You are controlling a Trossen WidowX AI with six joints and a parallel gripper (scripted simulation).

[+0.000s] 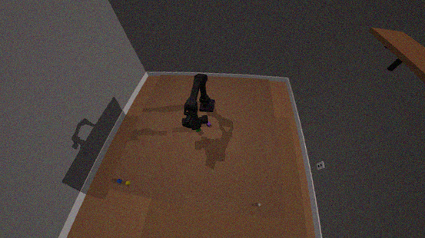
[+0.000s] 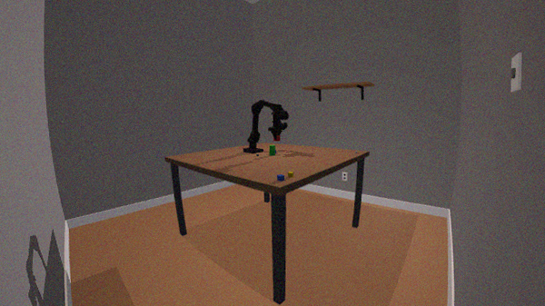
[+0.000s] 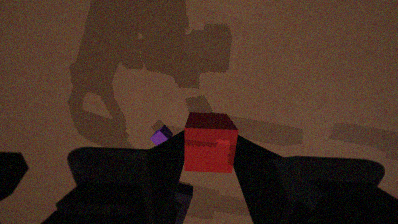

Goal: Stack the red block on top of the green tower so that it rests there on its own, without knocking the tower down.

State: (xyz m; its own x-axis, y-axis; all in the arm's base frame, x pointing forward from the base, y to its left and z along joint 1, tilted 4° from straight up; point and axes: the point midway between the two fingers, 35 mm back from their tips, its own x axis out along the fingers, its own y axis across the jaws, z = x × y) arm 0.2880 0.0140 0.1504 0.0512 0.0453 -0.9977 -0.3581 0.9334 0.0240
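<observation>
Right now my gripper tip is 100 mm past the purple block, 60 mm to the right of it and 110 mm above it. Round my gripper tip: blue block: 540 mm ahead, 490 mm to the right, 120 mm below; then red block: 10 mm above; then yellow block: 530 mm ahead, 410 mm to the right, 120 mm below.
</observation>
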